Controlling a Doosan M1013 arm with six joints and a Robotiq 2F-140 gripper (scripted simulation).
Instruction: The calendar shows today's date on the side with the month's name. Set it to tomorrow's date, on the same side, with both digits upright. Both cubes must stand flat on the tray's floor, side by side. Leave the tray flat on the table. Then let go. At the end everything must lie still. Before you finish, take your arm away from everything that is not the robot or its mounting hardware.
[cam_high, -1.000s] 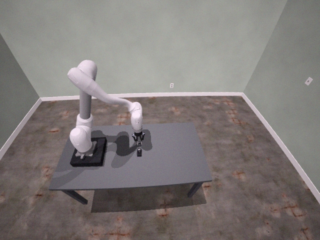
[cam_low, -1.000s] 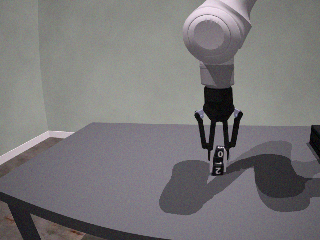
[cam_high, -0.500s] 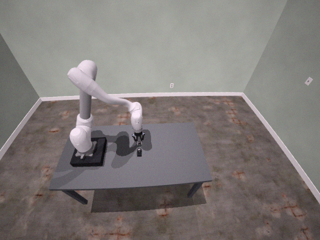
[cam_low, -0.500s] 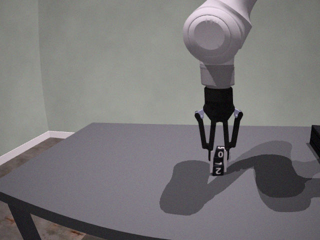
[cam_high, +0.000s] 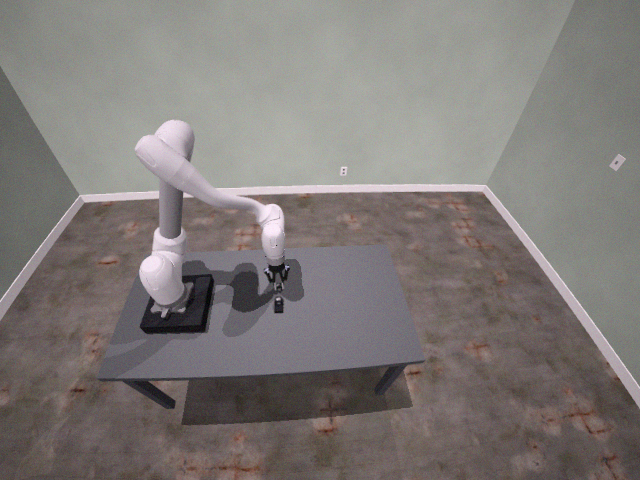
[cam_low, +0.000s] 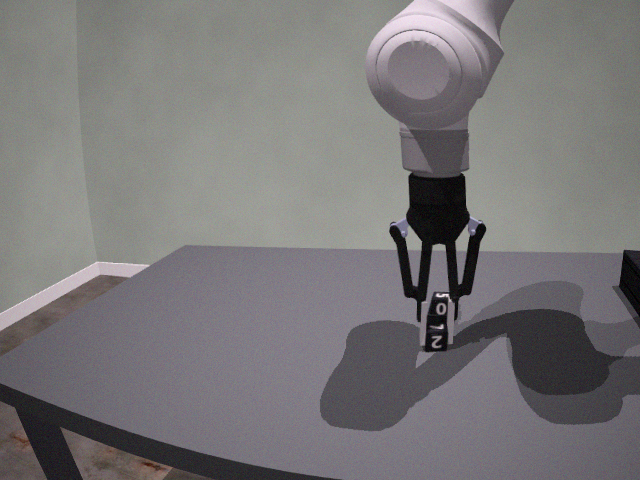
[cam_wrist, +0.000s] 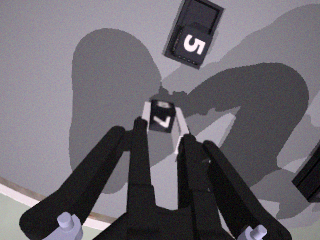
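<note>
My gripper is now 30 mm above the black number cube. From my hand the other things lie so: tray 110 mm to the right, 30 mm below.
</note>
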